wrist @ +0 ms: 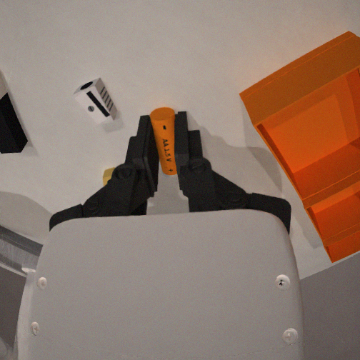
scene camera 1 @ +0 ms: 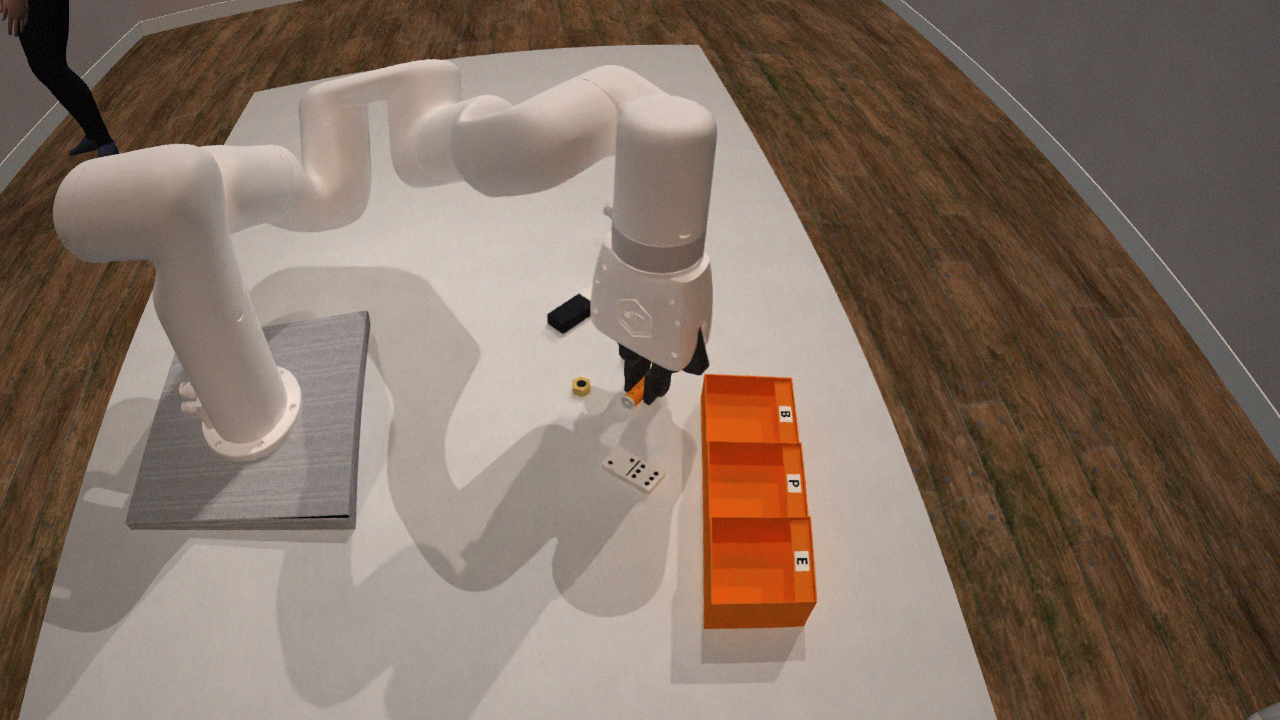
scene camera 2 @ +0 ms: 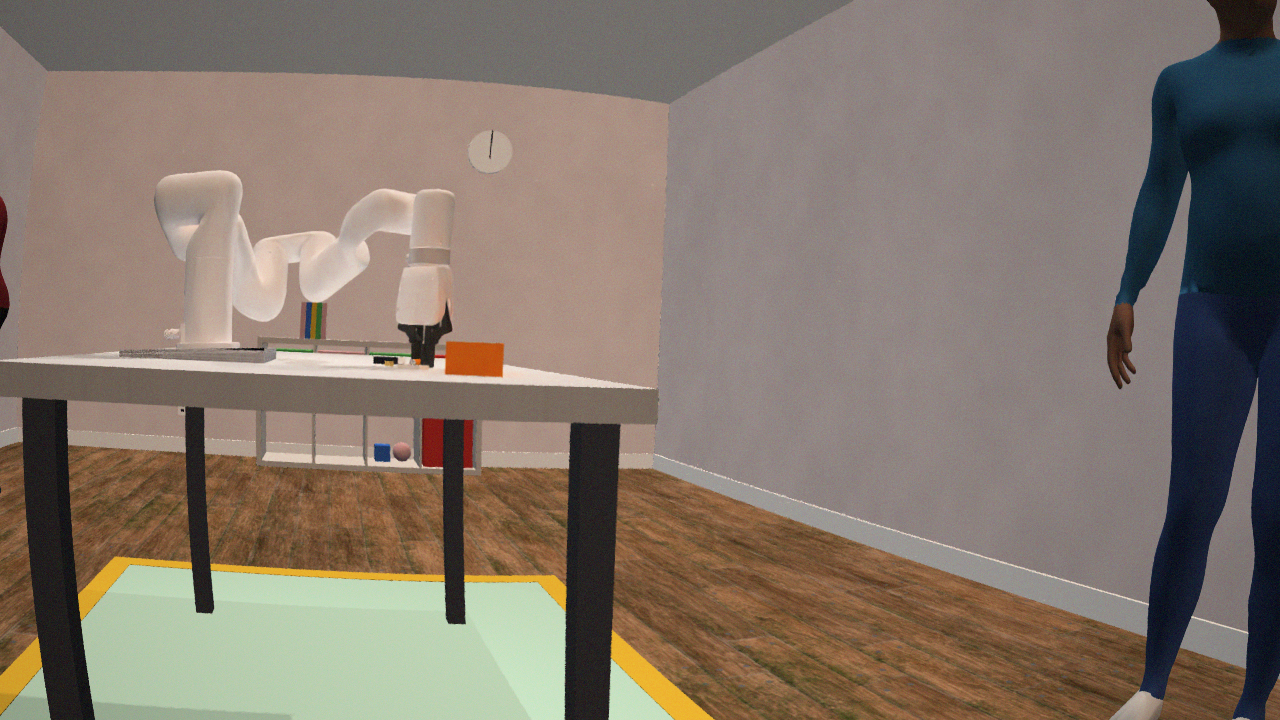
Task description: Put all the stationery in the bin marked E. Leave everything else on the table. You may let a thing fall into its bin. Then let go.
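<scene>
My gripper is shut on an orange AA battery, which is tilted between the fingertips, close above the table. A black and white eraser lies on the table; part of it shows in each of these two views. A white pencil sharpener lies left of the fingers in the wrist view and is hidden behind the gripper in scene camera 1. The bin marked E is the nearest compartment of the orange box in scene camera 1; no stationery shows in its visible part.
A yellow nut lies close to the gripper. A domino lies between it and the orange box. The compartments marked B and P join bin E in a row, with raised walls.
</scene>
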